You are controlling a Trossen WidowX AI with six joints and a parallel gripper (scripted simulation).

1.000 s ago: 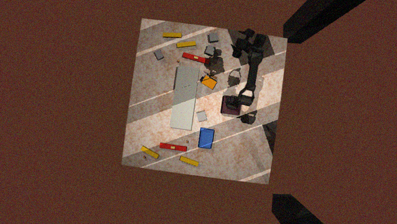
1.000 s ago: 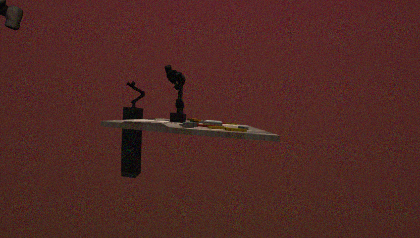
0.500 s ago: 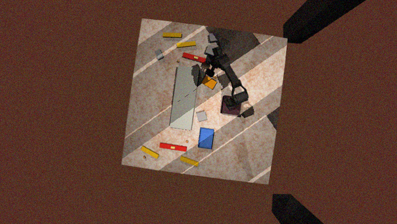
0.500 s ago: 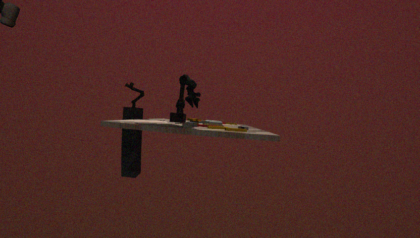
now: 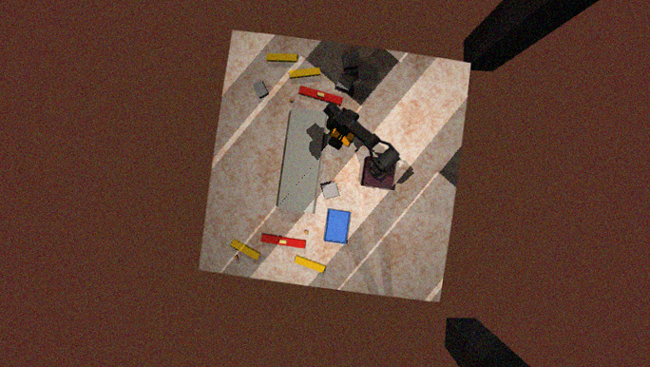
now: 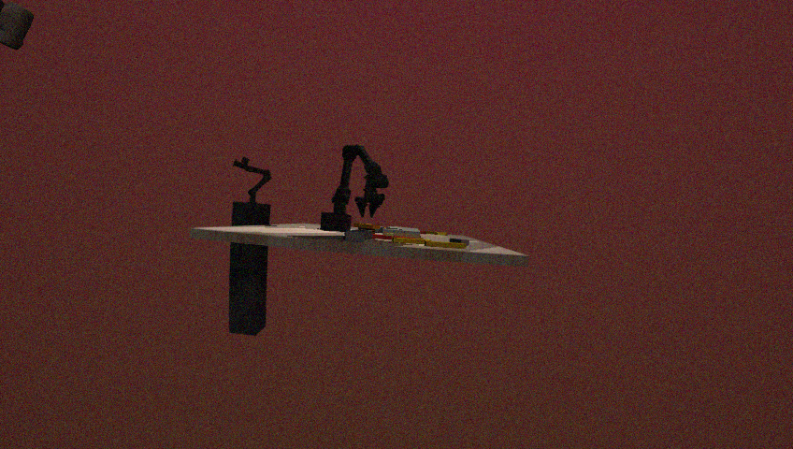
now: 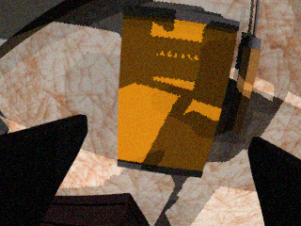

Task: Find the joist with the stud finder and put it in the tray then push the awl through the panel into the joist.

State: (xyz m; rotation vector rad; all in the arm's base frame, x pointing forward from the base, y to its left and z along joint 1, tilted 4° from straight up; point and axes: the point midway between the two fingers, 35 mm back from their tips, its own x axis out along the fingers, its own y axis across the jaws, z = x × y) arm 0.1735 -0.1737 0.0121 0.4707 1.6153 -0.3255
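Now: gripper tip 8 cm above the stud finder, 2 cm short of it and 1 cm to the left of it. From my gripper tip the other things lie so: blue tray 47 cm to the left, 8 cm below, 1 cm ahead; awl 8 cm to the right, 8 cm below.
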